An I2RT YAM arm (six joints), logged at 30 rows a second.
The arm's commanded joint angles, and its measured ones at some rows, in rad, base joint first. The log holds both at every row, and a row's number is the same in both.
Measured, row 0: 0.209, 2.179, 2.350, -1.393, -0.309, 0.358
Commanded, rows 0 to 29: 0.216, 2.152, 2.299, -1.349, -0.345, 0.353; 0.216, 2.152, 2.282, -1.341, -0.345, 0.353; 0.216, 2.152, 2.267, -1.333, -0.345, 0.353; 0.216, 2.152, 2.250, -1.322, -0.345, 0.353; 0.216, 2.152, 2.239, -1.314, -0.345, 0.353; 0.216, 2.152, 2.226, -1.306, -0.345, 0.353; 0.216, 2.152, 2.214, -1.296, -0.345, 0.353; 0.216, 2.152, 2.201, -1.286, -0.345, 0.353; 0.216, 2.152, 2.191, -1.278, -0.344, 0.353; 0.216, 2.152, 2.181, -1.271, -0.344, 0.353; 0.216, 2.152, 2.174, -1.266, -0.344, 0.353; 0.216, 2.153, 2.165, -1.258, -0.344, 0.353; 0.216, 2.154, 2.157, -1.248, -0.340, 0.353; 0.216, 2.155, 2.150, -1.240, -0.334, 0.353; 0.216, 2.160, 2.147, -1.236, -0.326, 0.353; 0.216, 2.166, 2.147, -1.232, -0.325, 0.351; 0.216, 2.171, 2.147, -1.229, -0.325, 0.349; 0.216, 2.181, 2.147, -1.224, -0.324, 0.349; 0.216, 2.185, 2.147, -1.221, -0.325, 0.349; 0.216, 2.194, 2.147, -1.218, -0.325, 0.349; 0.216, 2.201, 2.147, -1.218, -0.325, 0.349; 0.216, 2.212, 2.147, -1.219, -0.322, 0.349; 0.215, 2.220, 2.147, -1.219, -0.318, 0.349; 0.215, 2.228, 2.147, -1.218, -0.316, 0.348; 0.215, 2.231, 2.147, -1.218, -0.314, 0.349; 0.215, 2.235, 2.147, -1.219, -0.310, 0.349; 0.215, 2.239, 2.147, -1.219, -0.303, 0.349; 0.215, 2.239, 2.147, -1.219, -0.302, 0.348; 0.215, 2.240, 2.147, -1.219, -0.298, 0.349; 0.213, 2.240, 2.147, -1.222, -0.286, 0.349
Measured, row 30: 0.209, 2.263, 2.140, -1.224, -0.294, 0.359
